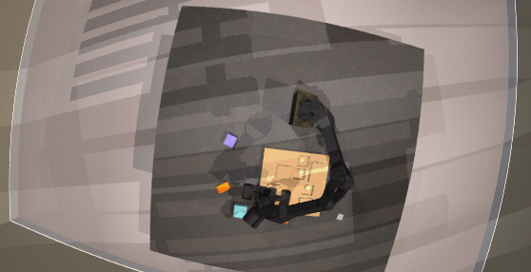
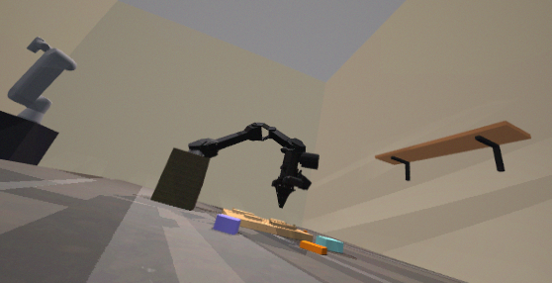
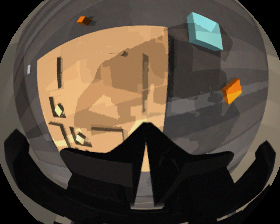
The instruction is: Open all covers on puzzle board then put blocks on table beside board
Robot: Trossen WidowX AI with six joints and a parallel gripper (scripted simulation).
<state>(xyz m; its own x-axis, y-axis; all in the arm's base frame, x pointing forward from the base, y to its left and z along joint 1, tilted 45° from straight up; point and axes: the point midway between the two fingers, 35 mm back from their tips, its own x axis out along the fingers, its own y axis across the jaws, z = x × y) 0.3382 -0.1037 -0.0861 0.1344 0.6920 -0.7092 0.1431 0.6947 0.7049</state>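
The puzzle board lies 1 cm behind my gripper tip, 12 cm to the left of it and 6 cm below it. Round my gripper tip: cyan block 13 cm ahead, 12 cm to the right, 7 cm below; then orange block 2 cm ahead, 20 cm to the right, 7 cm below; then tiny orange piece 18 cm ahead, 10 cm to the left, 7 cm below.
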